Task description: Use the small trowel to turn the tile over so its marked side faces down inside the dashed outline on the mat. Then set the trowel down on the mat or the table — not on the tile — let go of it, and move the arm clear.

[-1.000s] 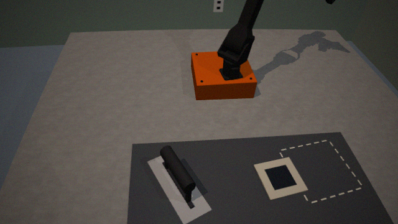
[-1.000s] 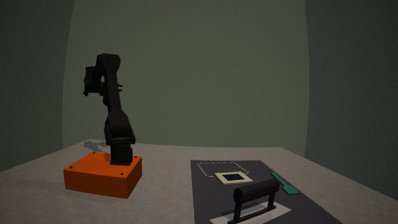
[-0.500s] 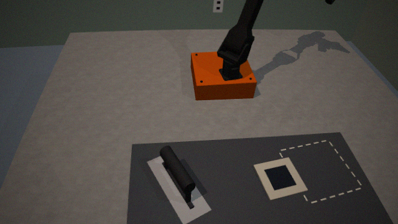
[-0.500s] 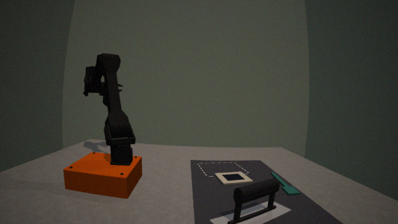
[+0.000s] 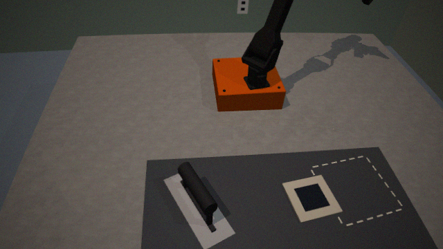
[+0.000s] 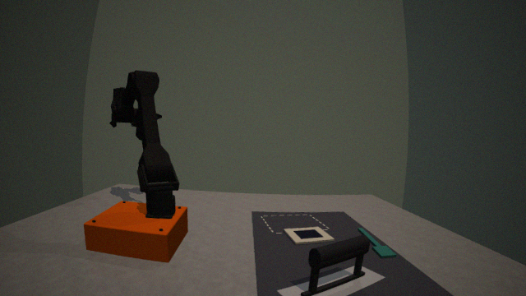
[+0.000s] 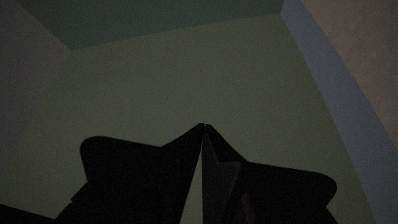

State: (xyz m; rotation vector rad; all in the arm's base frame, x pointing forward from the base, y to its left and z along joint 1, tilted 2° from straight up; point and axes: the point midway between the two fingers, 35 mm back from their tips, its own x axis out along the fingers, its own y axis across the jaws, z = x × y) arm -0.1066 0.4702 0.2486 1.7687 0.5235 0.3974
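Right now my gripper tip is 40 cm short of the trowel, 74 cm to the left of it and 29 cm above it. Round my gripper tip: tile: 46 cm ahead, 47 cm to the right, 33 cm below; flat teal strip: 61 cm ahead, 58 cm to the right, 33 cm below; dark mat: 48 cm ahead, 54 cm to the right, 35 cm below.
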